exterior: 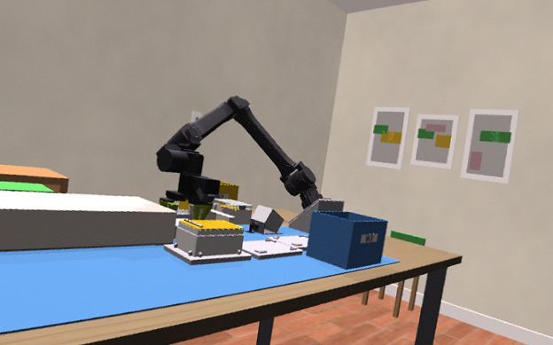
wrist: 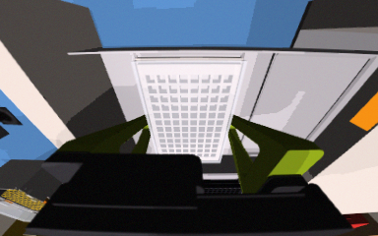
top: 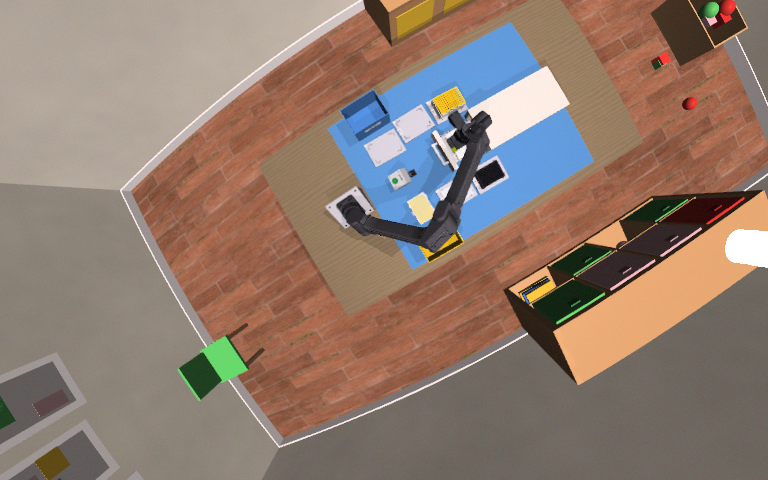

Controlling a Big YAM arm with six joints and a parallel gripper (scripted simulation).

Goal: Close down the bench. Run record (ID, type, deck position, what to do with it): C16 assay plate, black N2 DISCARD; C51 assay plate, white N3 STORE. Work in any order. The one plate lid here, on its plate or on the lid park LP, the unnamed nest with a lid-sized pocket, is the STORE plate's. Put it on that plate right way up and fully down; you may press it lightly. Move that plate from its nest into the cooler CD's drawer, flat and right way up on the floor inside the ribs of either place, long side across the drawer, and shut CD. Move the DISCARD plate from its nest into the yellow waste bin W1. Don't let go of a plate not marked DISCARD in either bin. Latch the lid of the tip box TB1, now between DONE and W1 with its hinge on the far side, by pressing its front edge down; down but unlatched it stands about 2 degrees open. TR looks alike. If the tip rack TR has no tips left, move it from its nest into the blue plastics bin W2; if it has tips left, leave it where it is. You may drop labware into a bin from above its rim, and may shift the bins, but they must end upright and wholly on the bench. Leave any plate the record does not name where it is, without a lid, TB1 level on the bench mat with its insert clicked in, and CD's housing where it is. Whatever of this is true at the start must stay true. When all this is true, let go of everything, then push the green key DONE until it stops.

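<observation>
My hand is right at the plate lid. Round my hand: white cooler CD (170 mm ahead, 10 mm to the right, 10 mm above); then drawer (40 mm ahead); then white plate (right at my hand).
</observation>
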